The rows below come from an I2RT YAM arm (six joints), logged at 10 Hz.
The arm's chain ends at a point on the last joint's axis. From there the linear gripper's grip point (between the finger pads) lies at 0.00 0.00 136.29 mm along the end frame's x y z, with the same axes.
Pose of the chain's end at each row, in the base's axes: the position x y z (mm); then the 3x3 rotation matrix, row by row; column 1 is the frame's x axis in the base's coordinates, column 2 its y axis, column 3 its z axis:
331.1 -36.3 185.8; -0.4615 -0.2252 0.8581; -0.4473 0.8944 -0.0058; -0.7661 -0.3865 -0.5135
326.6 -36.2 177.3; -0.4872 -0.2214 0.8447; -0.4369 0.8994 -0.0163; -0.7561 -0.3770 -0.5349
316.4 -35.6 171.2; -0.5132 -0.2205 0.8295; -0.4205 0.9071 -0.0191; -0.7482 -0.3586 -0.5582
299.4 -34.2 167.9; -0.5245 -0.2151 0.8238; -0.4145 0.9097 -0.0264; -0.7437 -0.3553 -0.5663
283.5 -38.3 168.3; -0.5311 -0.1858 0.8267; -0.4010 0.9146 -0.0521; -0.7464 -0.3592 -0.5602
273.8 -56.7 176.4; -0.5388 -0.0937 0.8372; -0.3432 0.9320 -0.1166; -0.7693 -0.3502 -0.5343
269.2 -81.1 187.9; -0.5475 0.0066 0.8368; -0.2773 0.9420 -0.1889; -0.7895 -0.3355 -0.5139
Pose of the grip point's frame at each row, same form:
448.1 -37.1 115.8; -0.4615 -0.2252 0.8581; -0.4473 0.8944 -0.0058; -0.7661 -0.3865 -0.5135
441.7 -38.4 104.4; -0.4872 -0.2214 0.8447; -0.4369 0.8994 -0.0163; -0.7561 -0.3770 -0.5349
429.5 -38.2 95.1; -0.5132 -0.2205 0.8295; -0.4205 0.9071 -0.0191; -0.7482 -0.3586 -0.5582
411.7 -37.8 90.7; -0.5245 -0.2151 0.8238; -0.4145 0.9097 -0.0264; -0.7437 -0.3553 -0.5663
396.2 -45.4 92.0; -0.5311 -0.1858 0.8267; -0.4010 0.9146 -0.0521; -0.7464 -0.3592 -0.5602
387.9 -72.6 103.6; -0.5388 -0.0937 0.8372; -0.3432 0.9320 -0.1166; -0.7693 -0.3502 -0.5343
383.2 -106.8 117.9; -0.5475 0.0066 0.8368; -0.2773 0.9420 -0.1889; -0.7895 -0.3355 -0.5139

